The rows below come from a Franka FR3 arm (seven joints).
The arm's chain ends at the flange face. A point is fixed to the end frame.
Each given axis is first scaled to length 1.
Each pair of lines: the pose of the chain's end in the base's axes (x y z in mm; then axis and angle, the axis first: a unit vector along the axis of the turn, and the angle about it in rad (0 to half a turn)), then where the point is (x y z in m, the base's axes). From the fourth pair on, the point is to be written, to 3 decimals.
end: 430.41, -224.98, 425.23, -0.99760, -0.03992, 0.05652, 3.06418
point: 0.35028 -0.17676 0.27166
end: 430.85, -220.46, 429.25, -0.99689, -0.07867, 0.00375, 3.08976
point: 0.36469 -0.18039 0.26694
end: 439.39, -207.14, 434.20, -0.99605, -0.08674, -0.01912, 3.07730
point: 0.37997 -0.16537 0.26972
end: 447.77, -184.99, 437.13, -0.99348, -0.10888, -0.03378, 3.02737
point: 0.391 -0.137 0.273
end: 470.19, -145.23, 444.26, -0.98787, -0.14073, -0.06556, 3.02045
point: 0.421 -0.099 0.278
